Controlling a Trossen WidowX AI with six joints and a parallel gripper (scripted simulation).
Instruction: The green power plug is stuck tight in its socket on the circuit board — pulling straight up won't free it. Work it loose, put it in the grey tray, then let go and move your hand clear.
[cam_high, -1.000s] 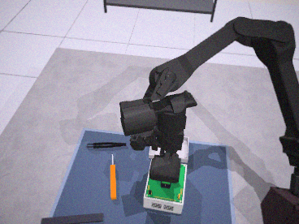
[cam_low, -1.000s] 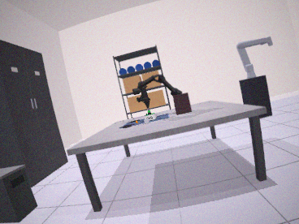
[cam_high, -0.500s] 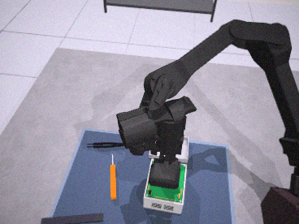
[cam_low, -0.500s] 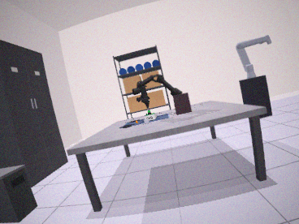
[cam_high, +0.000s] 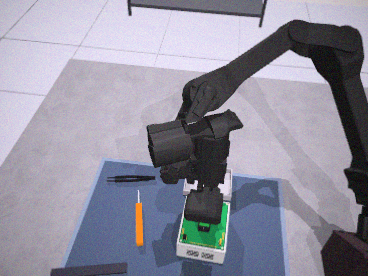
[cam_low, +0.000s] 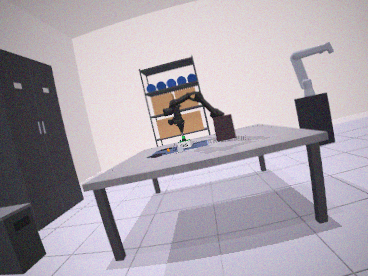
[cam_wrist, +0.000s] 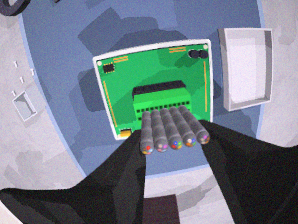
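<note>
My gripper tip is 30 mm above the green power plug. Round my gripper tip: blue mat: 120 mm below, 50 mm ahead; then dark bar: 220 mm ahead, 120 mm to the left, 120 mm below.
</note>
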